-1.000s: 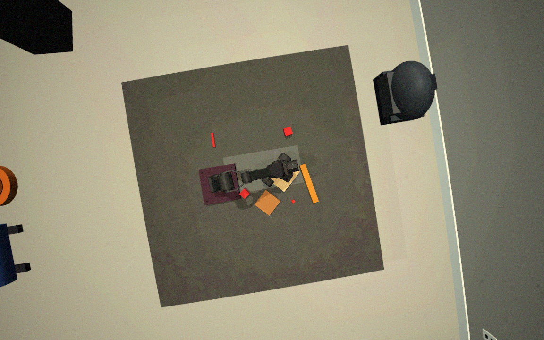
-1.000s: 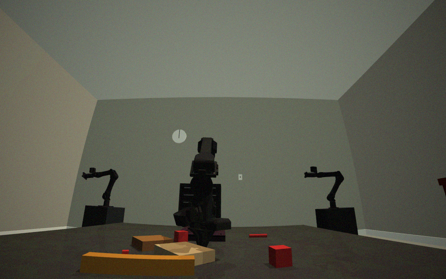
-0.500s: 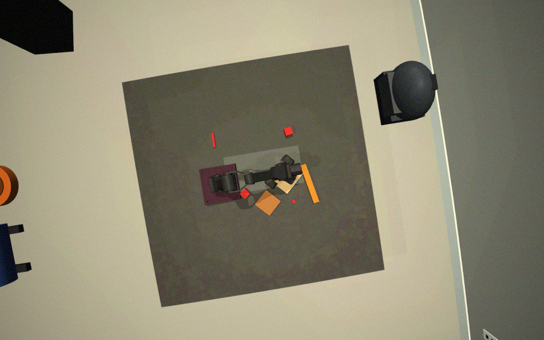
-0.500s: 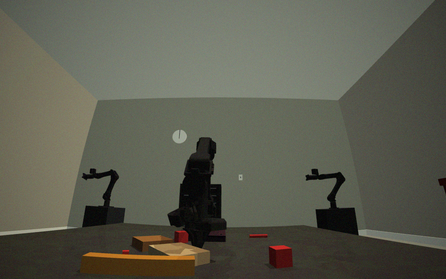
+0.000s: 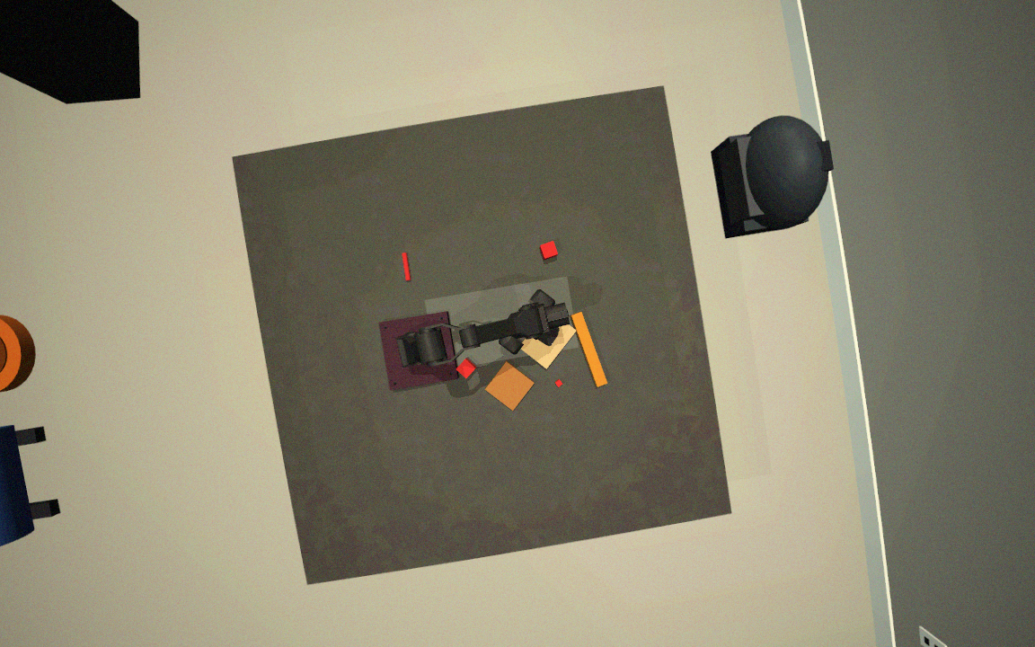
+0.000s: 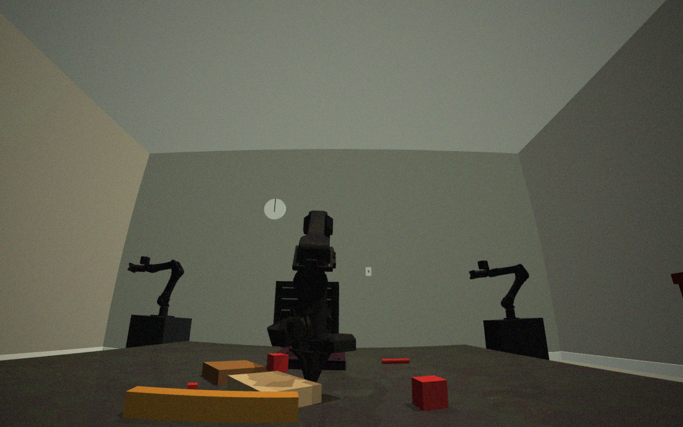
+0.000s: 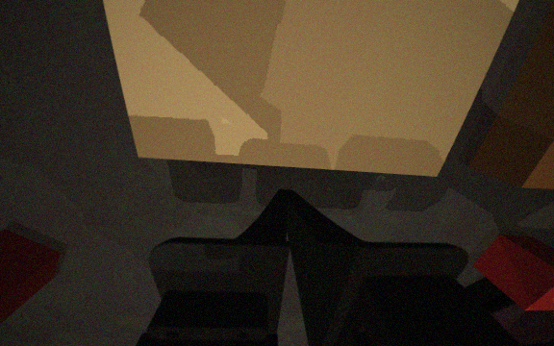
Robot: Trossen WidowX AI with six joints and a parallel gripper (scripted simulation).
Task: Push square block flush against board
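Right now my gripper tip is 18 cm to the left of the square block, 6 cm past it and 1 cm below it. Round my gripper tip: long orange board: 18 cm ahead, 9 cm to the right, 1 cm above; tiny red piece: 18 cm to the right, 9 cm ahead; tan board: 6 cm ahead, 5 cm to the right, 1 cm above.
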